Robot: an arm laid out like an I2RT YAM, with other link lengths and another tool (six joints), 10 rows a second.
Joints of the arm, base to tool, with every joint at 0 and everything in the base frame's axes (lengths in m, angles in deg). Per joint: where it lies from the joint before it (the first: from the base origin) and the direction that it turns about. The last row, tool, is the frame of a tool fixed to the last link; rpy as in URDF.
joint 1: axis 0 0 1 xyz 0.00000 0.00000 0.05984
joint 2: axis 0 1 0 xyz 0.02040 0.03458 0.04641
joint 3: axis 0 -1 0 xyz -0.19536 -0.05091 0.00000
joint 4: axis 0 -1 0 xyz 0.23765 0.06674 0.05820
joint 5: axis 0 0 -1 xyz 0.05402 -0.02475 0.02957
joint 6: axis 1 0 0 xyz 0.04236 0.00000 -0.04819
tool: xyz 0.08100 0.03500 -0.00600 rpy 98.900 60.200 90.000
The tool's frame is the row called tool.
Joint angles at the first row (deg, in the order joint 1, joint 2, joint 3, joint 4, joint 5, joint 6):
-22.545, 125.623, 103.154, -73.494, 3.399, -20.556
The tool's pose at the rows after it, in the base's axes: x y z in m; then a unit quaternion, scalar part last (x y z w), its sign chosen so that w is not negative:
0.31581 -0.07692 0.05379 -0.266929 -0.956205 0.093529 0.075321
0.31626 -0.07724 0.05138 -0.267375 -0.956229 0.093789 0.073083
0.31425 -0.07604 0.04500 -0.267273 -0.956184 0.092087 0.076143
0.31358 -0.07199 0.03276 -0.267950 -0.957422 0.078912 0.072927
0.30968 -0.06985 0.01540 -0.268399 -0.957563 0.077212 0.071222
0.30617 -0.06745 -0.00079 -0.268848 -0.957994 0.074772 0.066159
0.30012 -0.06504 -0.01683 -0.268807 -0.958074 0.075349 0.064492
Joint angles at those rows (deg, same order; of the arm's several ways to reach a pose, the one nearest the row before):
-22.546, 125.624, 103.111, -73.428, 2.896, -20.578
-22.568, 125.645, 102.629, -72.663, 2.896, -20.579
-22.568, 125.645, 101.012, -71.418, 2.743, -20.557
-22.546, 125.644, 97.950, -68.160, 1.191, -20.579
-22.546, 125.644, 93.733, -63.768, 0.973, -20.557
-22.524, 125.644, 89.777, -59.266, 0.623, -20.557
-22.523, 125.645, 85.713, -55.004, 0.667, -20.577

